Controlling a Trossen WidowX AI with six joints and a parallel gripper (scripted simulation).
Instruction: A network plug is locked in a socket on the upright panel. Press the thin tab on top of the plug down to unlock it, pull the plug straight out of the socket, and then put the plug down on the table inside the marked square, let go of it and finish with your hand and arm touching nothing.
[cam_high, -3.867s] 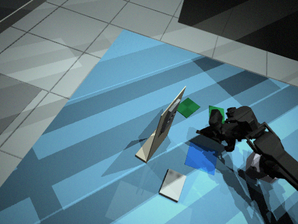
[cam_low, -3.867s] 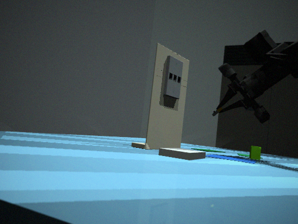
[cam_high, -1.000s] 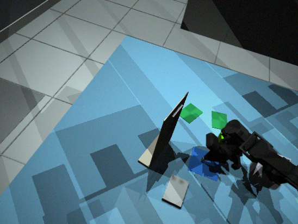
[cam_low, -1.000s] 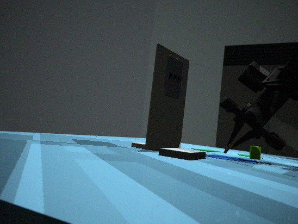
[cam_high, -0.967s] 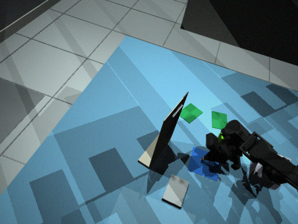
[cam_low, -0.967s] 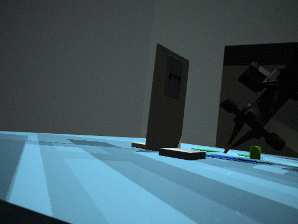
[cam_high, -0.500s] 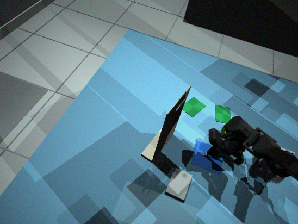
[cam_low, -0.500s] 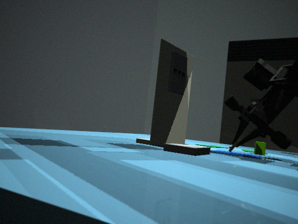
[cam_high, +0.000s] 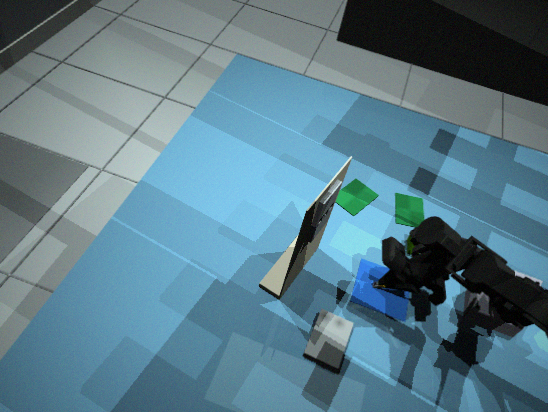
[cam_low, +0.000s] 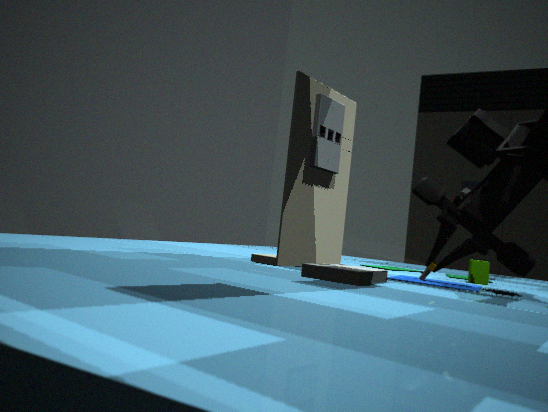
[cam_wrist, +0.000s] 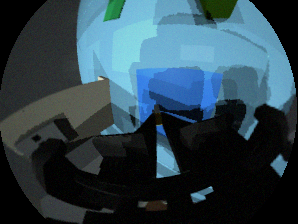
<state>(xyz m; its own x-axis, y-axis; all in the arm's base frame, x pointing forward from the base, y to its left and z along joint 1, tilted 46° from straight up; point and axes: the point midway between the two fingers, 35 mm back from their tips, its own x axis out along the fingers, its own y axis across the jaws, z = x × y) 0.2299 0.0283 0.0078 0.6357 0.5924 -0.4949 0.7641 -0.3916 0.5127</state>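
Now: the grey plug right at my gripper tip. Round my gripper tip: blue marked square: 10 mm behind, 20 mm below; flat grey slab: 80 mm ahead, 160 mm to the left, 10 mm below; upright panel: 180 mm ahead, 20 mm to the left, 110 mm above.
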